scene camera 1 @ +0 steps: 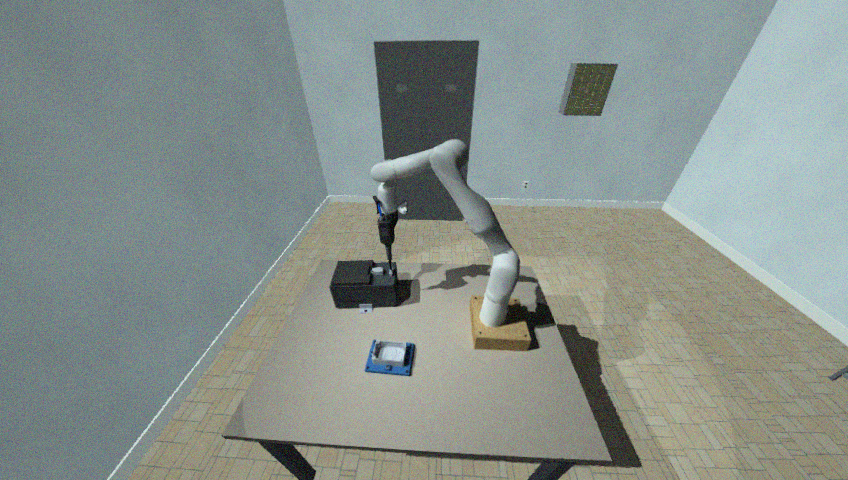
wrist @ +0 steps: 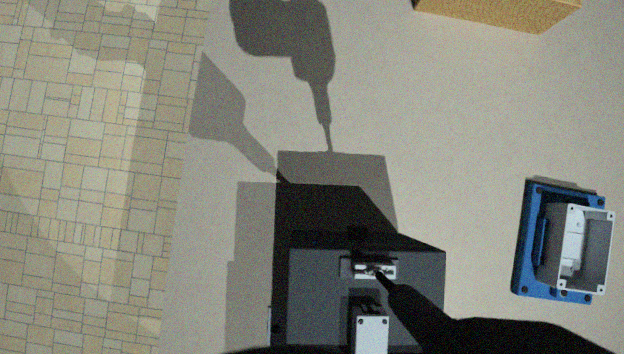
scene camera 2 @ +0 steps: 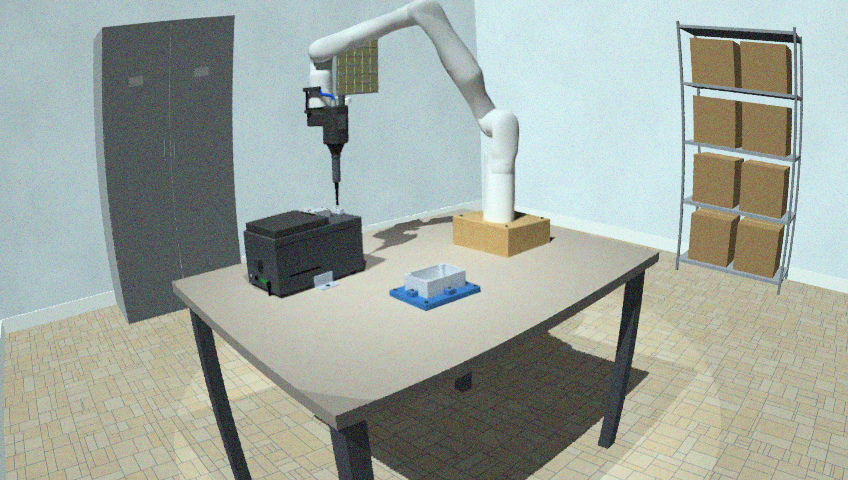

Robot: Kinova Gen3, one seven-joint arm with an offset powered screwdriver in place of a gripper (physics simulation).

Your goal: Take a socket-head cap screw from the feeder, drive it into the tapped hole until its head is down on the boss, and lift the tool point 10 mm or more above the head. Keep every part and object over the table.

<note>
I see a blue fixture plate (wrist: pixel 535 204).
</note>
